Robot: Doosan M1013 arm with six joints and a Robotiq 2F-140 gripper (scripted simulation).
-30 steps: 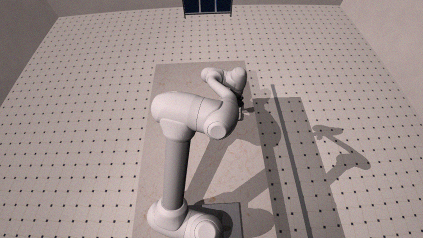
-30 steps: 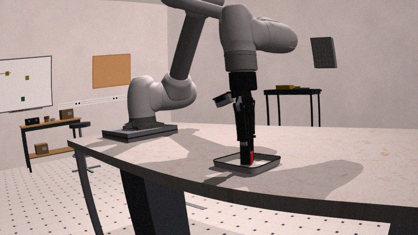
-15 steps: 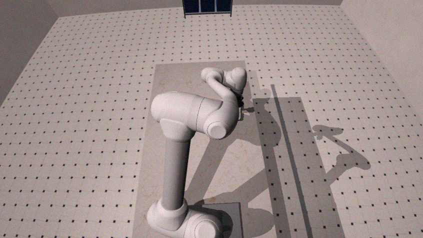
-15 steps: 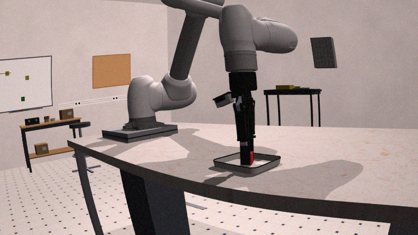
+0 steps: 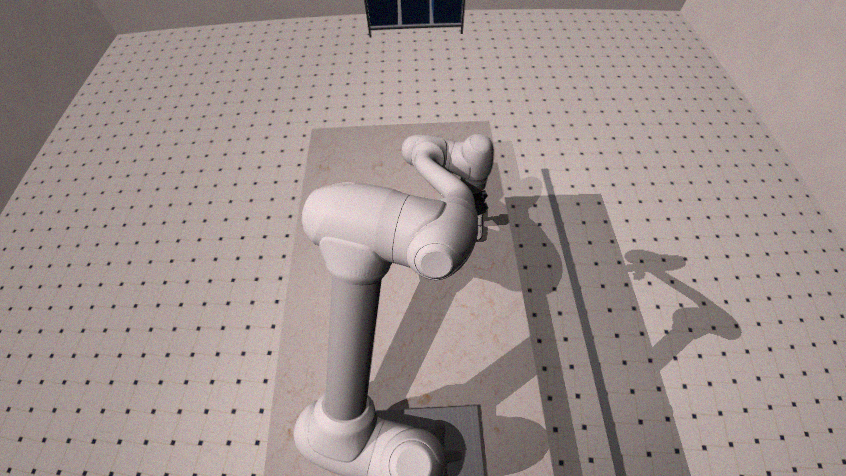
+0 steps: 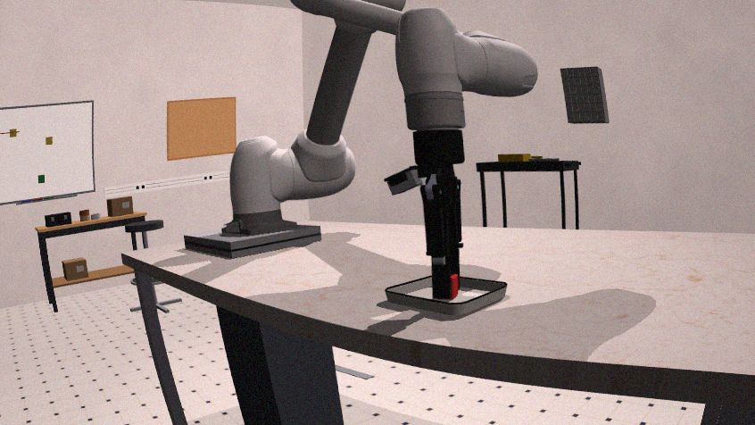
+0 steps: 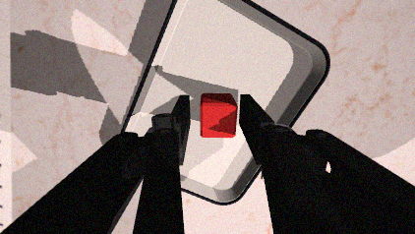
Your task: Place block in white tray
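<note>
The red block is 20 mm below my hand. Also, from my hand: white tray 30 mm below.
</note>
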